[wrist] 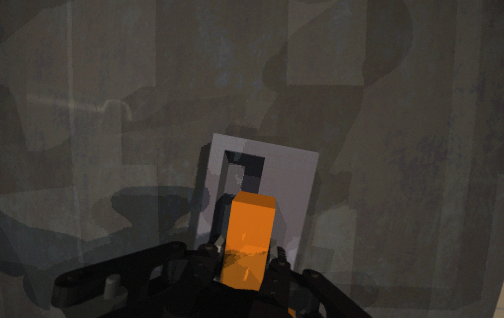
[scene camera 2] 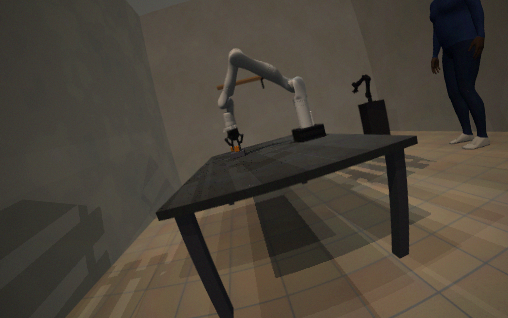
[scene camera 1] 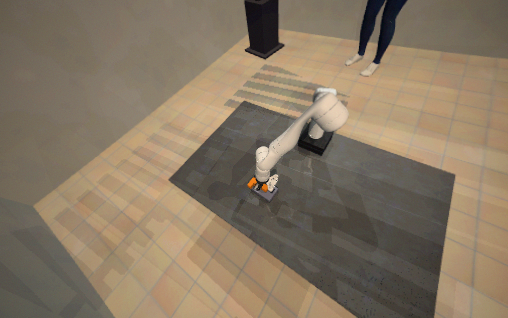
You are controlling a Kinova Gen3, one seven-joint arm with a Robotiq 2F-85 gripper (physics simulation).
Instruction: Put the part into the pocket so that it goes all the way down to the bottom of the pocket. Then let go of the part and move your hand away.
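Places are measured from the arm's base along level axes (x down, y back, z left), in metres.
Pixels of known places: gripper, fingertip midpoint: (wrist: 248, 245) (scene camera 2: 237, 150) (scene camera 1: 261, 186); arm's base, origin of the base link: (scene camera 2: 307, 126) (scene camera 1: 315, 133).
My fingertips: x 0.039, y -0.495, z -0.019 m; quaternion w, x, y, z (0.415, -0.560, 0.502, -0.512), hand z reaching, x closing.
Ahead of a thing's pixels: the offset from my fingertips to its middle. "spot": to the spot under its first point. Level surfaces: height alone.
The orange part @[dy -0.016, dx -0.012, dz -0.008 m] (scene camera 1: 264, 187) (scene camera 2: 235, 149) (wrist: 252, 220) is between the fingers of my gripper (scene camera 1: 260, 187) (scene camera 2: 234, 145) (wrist: 248, 245), which is shut on it. In the wrist view it sits slightly skewed between the fingers. The grey block @[dy +0.005, dx +0.022, dz +0.017 m] (scene camera 1: 270, 195) (wrist: 290, 185) lies under it. The part covers the near stretch of the block's pocket @[spot: dy +0.031, dx +0.035, dz +0.047 m] (wrist: 236, 175); the pocket's far end is open to view. The part's far end overlaps the pocket's right edge in this view. Its underside is hidden, so I cannot tell whether it touches the block or reaches into the pocket.
The block lies on the dark table @[dx +0.040 m] (scene camera 1: 350, 200) (scene camera 2: 280, 167). The arm's black base (scene camera 1: 315, 142) (scene camera 2: 308, 133) stands at the table's edge. A black pedestal (scene camera 1: 263, 27) (scene camera 2: 374, 118) and a standing person (scene camera 1: 382, 30) (scene camera 2: 457, 65) are beyond the table.
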